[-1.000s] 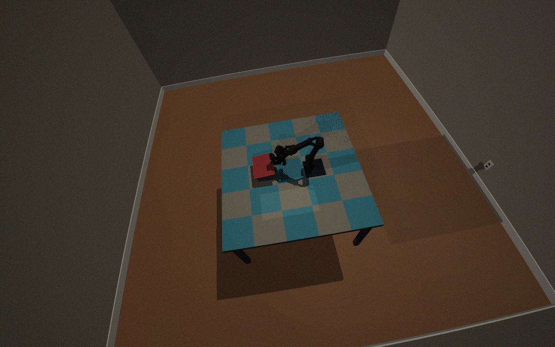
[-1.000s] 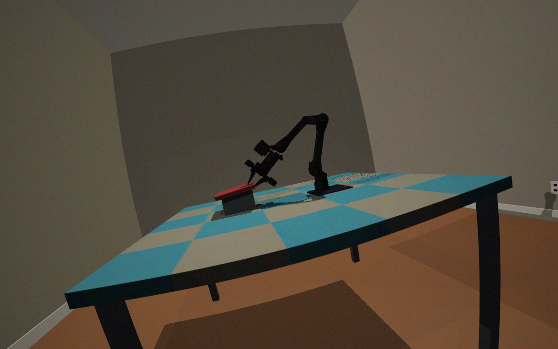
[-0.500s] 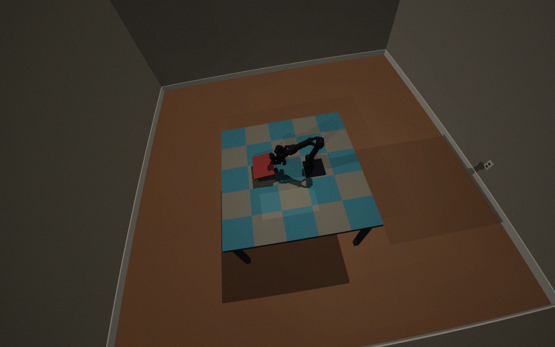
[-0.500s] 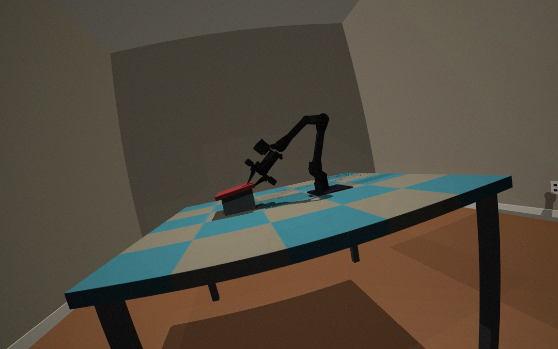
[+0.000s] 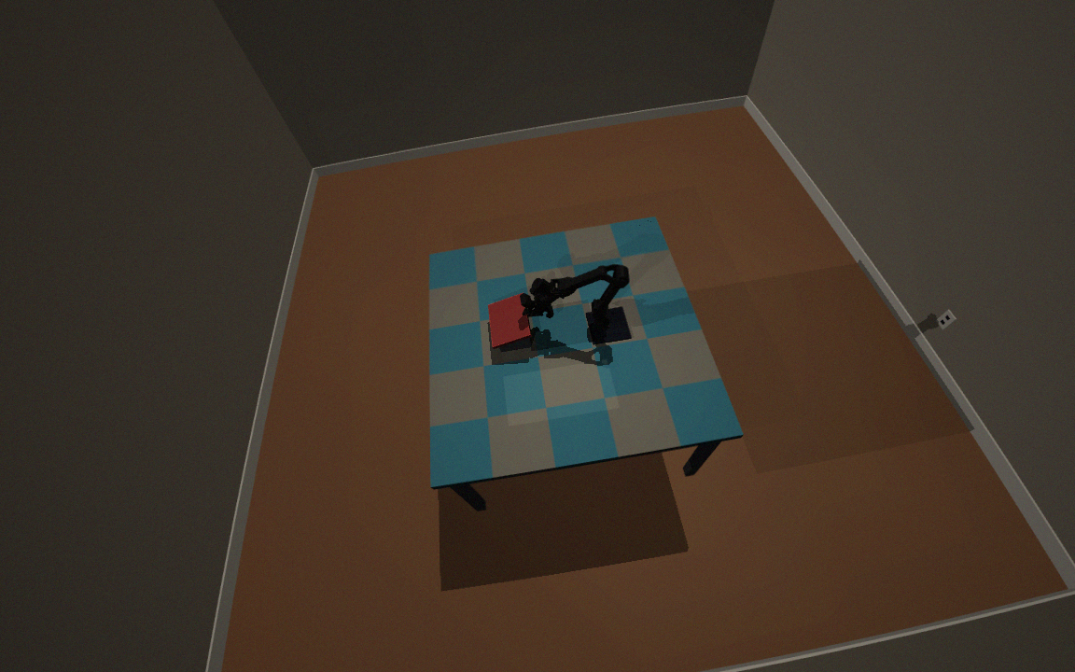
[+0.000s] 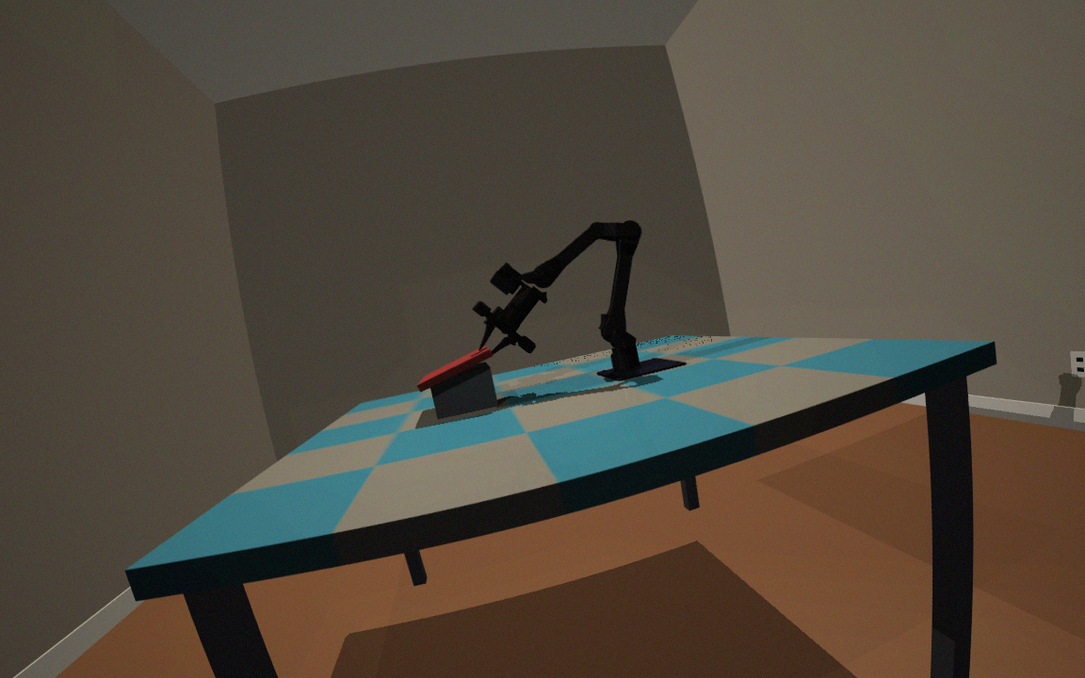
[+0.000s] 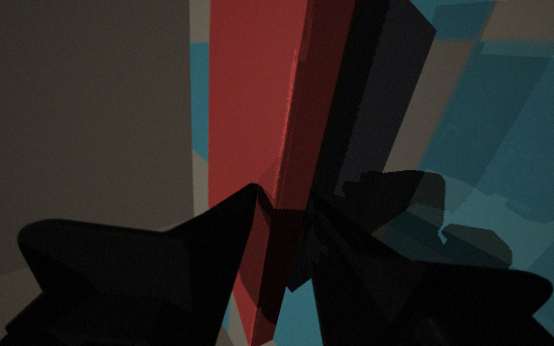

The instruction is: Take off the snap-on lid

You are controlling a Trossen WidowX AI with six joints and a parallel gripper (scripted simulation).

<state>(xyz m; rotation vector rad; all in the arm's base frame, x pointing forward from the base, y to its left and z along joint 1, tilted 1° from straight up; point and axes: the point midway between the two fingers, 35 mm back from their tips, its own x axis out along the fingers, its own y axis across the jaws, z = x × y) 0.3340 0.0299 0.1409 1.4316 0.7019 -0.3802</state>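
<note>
Now: gripper tip 8 cm short of the red lid, 2 cm to the right of it and 1 cm above it. The rest, counted from my gripper tip: storage box 8 cm below, 7 cm ahead, 1 cm to the left.
</note>
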